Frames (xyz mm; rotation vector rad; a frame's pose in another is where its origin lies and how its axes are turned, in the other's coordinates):
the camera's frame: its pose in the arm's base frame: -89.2 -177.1 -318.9 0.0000 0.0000 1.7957
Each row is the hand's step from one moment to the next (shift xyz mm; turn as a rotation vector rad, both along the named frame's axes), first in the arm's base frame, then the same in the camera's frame.
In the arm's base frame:
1: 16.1 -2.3 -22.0 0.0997 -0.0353 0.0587
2: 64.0 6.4 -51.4 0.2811 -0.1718 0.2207
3: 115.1 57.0 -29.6 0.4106 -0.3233 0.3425
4: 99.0 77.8 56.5 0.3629 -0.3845 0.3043
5: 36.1 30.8 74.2 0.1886 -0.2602 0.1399
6: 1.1 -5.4 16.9 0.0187 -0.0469 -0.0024
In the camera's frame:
1: -5.8 -15.2 -22.0 -0.0566 -0.0893 0.0587
2: -8.0 -63.8 -51.4 -0.2302 -0.2357 0.2207
3: 29.9 -124.9 -29.6 -0.4067 -0.3282 0.3425
4: 53.8 -113.9 56.5 -0.4557 -0.2680 0.3043
5: 22.0 -42.1 74.2 -0.2957 -0.1258 0.1399
6: -5.5 0.1 16.9 -0.0499 -0.0078 -0.0024

